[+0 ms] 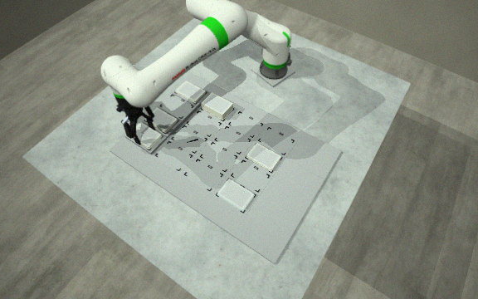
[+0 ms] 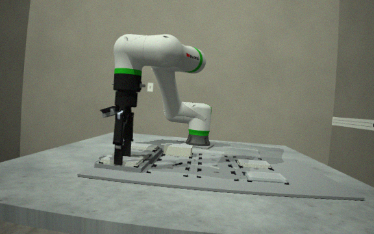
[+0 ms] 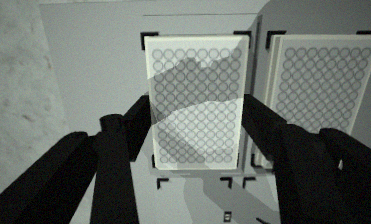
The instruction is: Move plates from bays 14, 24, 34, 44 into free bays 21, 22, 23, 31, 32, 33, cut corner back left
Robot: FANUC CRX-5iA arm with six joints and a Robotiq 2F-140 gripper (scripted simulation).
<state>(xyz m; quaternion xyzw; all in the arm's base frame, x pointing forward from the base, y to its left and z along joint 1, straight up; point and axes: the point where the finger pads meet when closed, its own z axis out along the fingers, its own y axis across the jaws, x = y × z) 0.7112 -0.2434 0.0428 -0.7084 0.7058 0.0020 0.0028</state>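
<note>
Now: the thin black stick 11 cm behind my hand, 18 cm to the left of it and 4 cm below it. From my hand the other things lie so: sealed deep-well block 32 cm behind, 16 cm to the left, 2 cm below; plate 49 cm to the left, 4 cm below; white tip 10 cm behind, 33 cm to the left, 4 cm below.
</note>
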